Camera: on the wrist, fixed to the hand. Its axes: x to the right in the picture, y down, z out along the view.
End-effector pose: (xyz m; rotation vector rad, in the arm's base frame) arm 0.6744 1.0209 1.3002 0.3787 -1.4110 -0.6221
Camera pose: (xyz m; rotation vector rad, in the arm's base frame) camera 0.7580 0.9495 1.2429 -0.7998 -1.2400 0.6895
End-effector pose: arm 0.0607 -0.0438 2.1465 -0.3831 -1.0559 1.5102
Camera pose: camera 0.1802 -0.0117 2.1532 1.3604 0.6088 -2.6013
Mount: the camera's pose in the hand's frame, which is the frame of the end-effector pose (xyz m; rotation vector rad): 0.0013 -0.0753 -0.0984 -0.0388 -0.0015 1.6312
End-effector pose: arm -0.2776 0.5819 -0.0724 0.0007 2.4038 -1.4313
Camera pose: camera -0.3203 0.6286 0.0341 1.4929 1.4328 -0.5019
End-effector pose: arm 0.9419 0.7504 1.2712 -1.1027 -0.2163 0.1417
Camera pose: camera 0.9675 0.6318 1.2961 -1.0718 0.7392 1.5798
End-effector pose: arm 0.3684 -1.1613 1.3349 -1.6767 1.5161 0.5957
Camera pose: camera 0.4263 -1.2419 1.4092 -0.0727 2.6380 1.3598
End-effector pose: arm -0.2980 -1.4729 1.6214 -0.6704 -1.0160 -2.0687
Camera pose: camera -0.3711 -1.5222 1.5344 -1.0030 -0.1425 -0.6229
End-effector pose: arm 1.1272 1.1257 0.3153 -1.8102 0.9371 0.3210
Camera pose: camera 1.1630 1.0516 0.4079 -0.6588 2.2218 1.2919
